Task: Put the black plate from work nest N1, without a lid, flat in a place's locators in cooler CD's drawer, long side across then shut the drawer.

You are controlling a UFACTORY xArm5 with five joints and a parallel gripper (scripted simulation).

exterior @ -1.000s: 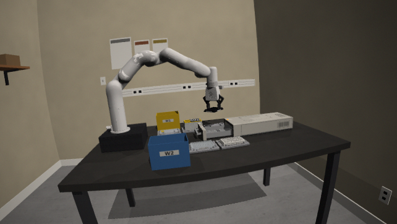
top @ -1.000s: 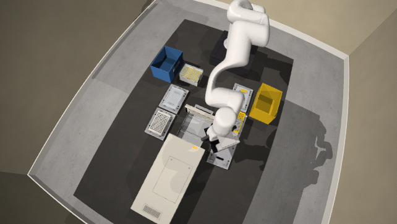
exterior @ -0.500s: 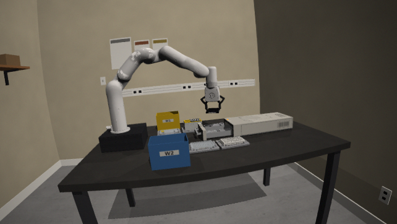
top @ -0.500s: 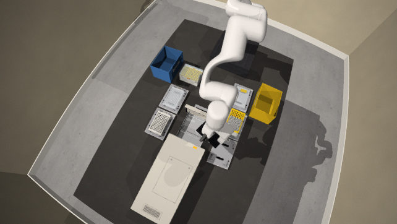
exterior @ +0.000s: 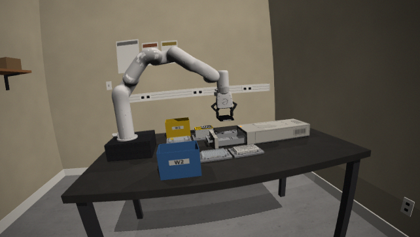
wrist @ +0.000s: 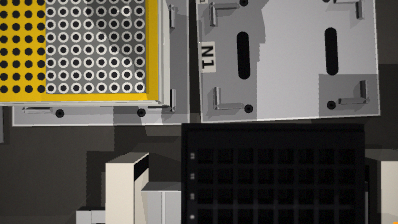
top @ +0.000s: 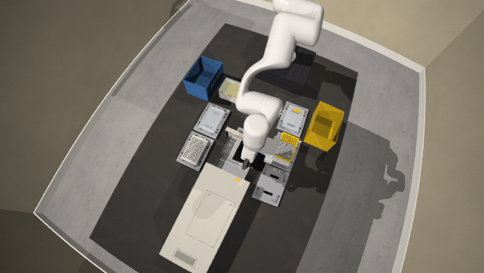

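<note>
My hand is 1 cm short of the drawer, 6 cm to the left of it and 12 cm above it. The rest, counted from my hand: cooler CD (16 cm ahead, 6 cm to the right, 12 cm below); black plate (1 cm below); work nest N1 (4 cm ahead, 12 cm to the left, 15 cm below).
</note>
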